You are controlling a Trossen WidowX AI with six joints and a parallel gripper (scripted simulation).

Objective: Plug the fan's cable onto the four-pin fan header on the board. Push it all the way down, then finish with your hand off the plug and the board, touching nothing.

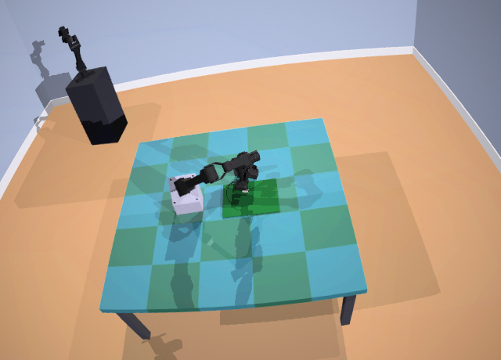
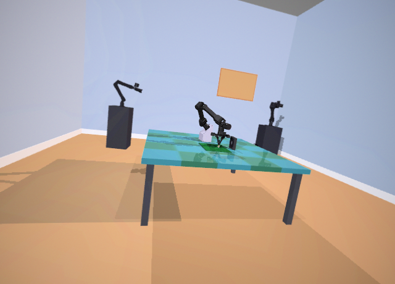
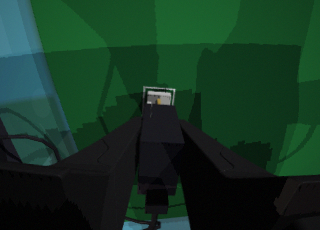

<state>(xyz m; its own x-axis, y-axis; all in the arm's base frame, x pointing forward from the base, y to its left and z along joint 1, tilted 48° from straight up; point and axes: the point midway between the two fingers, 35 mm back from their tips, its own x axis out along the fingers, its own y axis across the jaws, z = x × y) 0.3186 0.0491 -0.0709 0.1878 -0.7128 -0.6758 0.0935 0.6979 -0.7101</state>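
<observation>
My gripper tip is 1 cm past the white four-pin header and 4 cm above it. Also, from my gripper tip: black fan plug (1 cm behind, 1 cm above); then green board (2 cm ahead, 5 cm to the right, 5 cm below); then black fan (2 cm behind, 14 cm to the left, 2 cm above).
</observation>
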